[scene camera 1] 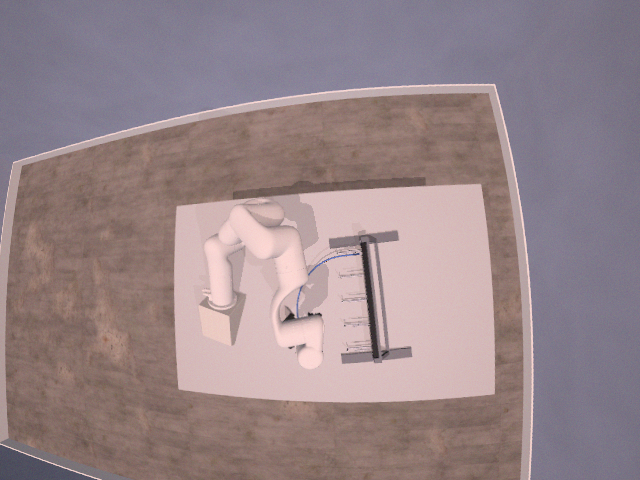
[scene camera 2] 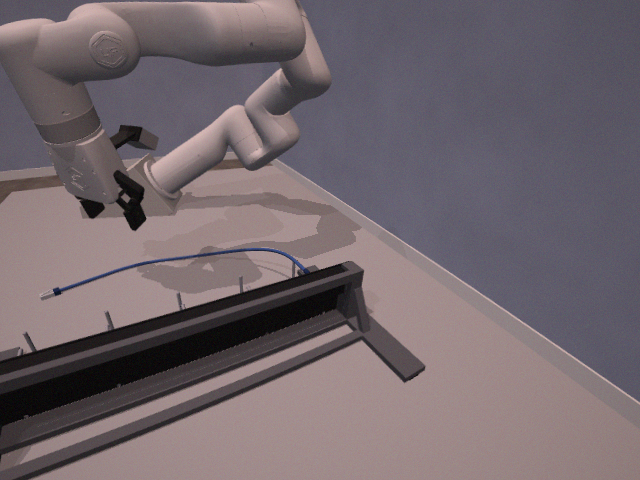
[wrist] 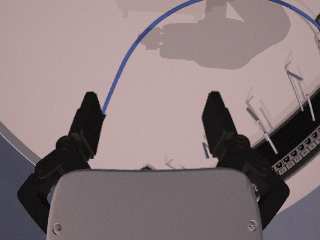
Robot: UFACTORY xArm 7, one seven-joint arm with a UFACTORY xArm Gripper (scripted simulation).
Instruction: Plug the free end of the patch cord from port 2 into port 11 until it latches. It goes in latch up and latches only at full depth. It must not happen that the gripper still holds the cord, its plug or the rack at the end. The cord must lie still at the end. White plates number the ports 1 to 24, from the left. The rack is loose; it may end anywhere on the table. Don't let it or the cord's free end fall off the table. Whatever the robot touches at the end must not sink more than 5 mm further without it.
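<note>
The scene includes the gripper (scene camera 2: pixel 118 219), and the wrist view shows the gripper as well (wrist: pixel 152 103).
</note>
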